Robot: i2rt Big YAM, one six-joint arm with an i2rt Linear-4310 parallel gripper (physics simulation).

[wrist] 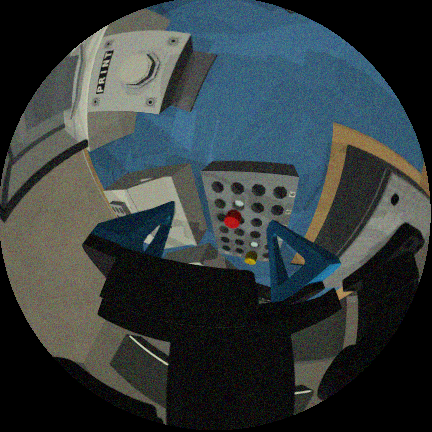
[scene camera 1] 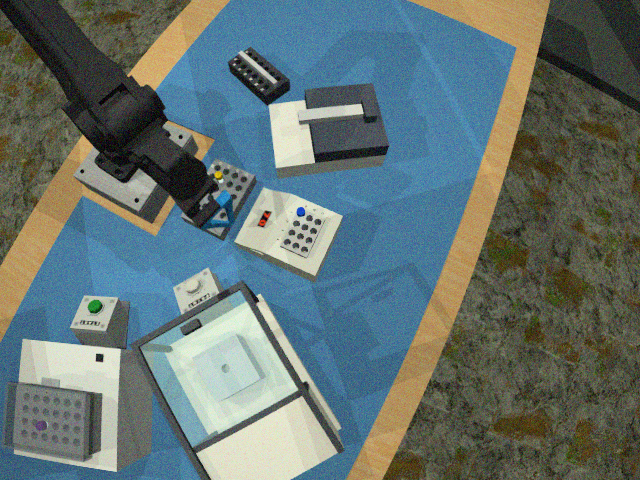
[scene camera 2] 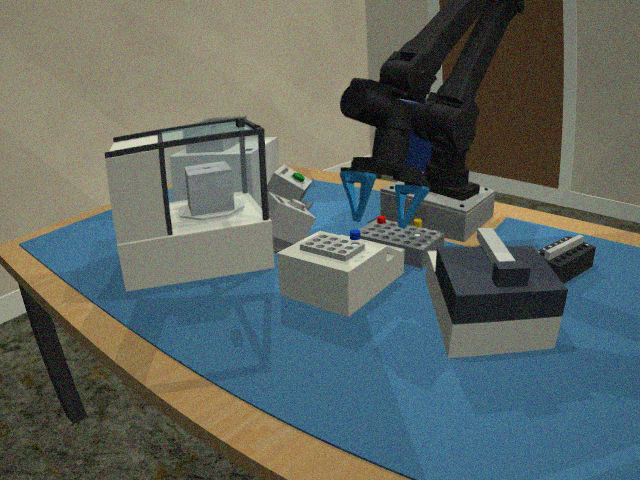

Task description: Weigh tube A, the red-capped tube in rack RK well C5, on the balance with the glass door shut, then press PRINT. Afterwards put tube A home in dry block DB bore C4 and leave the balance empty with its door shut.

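Places are measured from the arm's base along level axes (x ahead, y left, z up), in millimetres.
Where they show: gripper, fingertip midpoint: (wrist: 224, 216) (scene camera 1: 217, 208) (scene camera 2: 380, 224); arm's base, link origin: (wrist: 384, 260) (scene camera 2: 445, 189).
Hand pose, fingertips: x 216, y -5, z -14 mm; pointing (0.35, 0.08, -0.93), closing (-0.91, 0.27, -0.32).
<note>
Things, the pixels of their centre, and the offset from my fingertips.
- Red-capped tube A, body centre: (wrist: 237, 206) (scene camera 2: 381, 230) dx -9, dy -4, dz -13 mm
- grey rack RK, body centre: (wrist: 249, 218) (scene camera 2: 399, 241) (scene camera 1: 219, 198) dx -21, dy +24, dz -30 mm
- white dry block DB, body centre: (scene camera 2: 344, 261) (wrist: 148, 210) (scene camera 1: 288, 231) dx +126, dy +31, dz -10 mm
- balance, body centre: (scene camera 1: 229, 365) (scene camera 2: 210, 189) dx +175, dy -201, dz +67 mm
- PRINT button, body centre: (wrist: 136, 68) (scene camera 1: 193, 287) (scene camera 2: 296, 205) dx +50, dy -134, dz +19 mm
- yellow-capped tube, body centre: (wrist: 253, 245) (scene camera 2: 417, 234) (scene camera 1: 220, 180) dx -33, dy +51, dz -13 mm
- blue-capped tube, body centre: (scene camera 2: 355, 248) (scene camera 1: 301, 215) dx +136, dy +57, dz +20 mm
- green button, body centre: (scene camera 1: 95, 307) (scene camera 2: 298, 178) dx -81, dy -261, dz +19 mm
- dark-lidded device, body centre: (scene camera 2: 490, 276) (scene camera 1: 325, 126) (wrist: 193, 281) dx +79, dy +235, dz +6 mm
- black rack, body centre: (scene camera 2: 563, 256) (scene camera 1: 258, 73) (wrist: 266, 298) dx -118, dy +293, dz -21 mm
Red-capped tube A (scene camera 2: 381, 219) (wrist: 232, 219) stands in the grey rack RK (scene camera 1: 250, 187) (scene camera 2: 419, 258) (wrist: 250, 175); the arm hides it in scene camera 1. My gripper (scene camera 1: 227, 211) (scene camera 2: 380, 223) (wrist: 224, 216) is open and empty, pointing down just above the rack, its fingertips on either side of the red cap in the wrist view. The white dry block DB (scene camera 1: 273, 237) (scene camera 2: 315, 273) (wrist: 160, 192) stands beside the rack. The balance (scene camera 1: 263, 439) (scene camera 2: 196, 258) holds a grey block (scene camera 1: 227, 366) (scene camera 2: 209, 188) behind glass; its door state is unclear. The PRINT button (scene camera 1: 194, 285) (wrist: 136, 69) is by the balance.
A yellow-capped tube (scene camera 1: 218, 175) (scene camera 2: 417, 222) (wrist: 250, 258) shares the rack. A blue-capped tube (scene camera 1: 300, 211) (scene camera 2: 354, 234) is at the dry block. Also there are a green button (scene camera 1: 94, 306) (scene camera 2: 298, 176), a dark-lidded device (scene camera 1: 346, 134) (scene camera 2: 501, 304) and a black rack (scene camera 1: 258, 74).
</note>
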